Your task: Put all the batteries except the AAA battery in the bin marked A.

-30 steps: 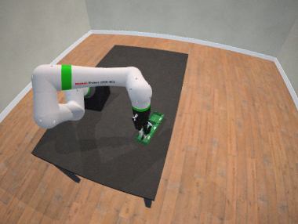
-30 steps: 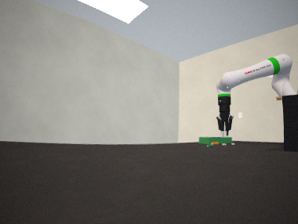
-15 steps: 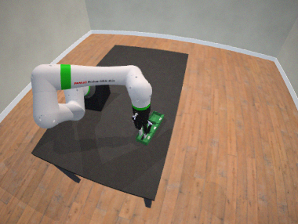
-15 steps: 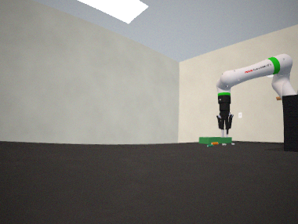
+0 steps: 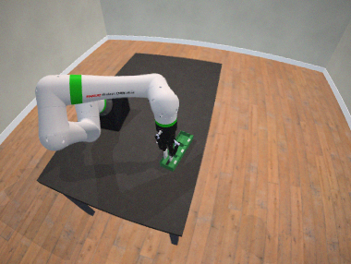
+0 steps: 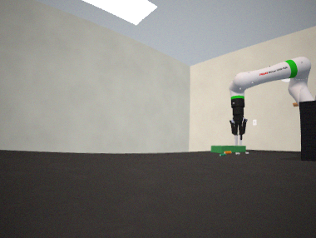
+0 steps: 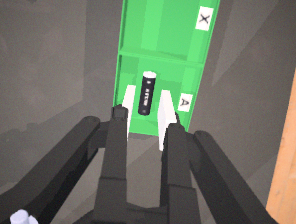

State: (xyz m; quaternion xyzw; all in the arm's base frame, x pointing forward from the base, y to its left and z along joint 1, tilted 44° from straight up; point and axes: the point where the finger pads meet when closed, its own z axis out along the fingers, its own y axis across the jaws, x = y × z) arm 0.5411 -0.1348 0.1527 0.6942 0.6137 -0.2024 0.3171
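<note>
The orange battery lies 23 cm to the left of my hand, 7 cm below it and 5 cm behind it. The rest, counted from my hand: green bin 8 cm to the left, 6 cm below, 2 cm ahead; then black battery 6 cm below; then white nut 11 cm to the left, 11 cm behind, 7 cm below.
</note>
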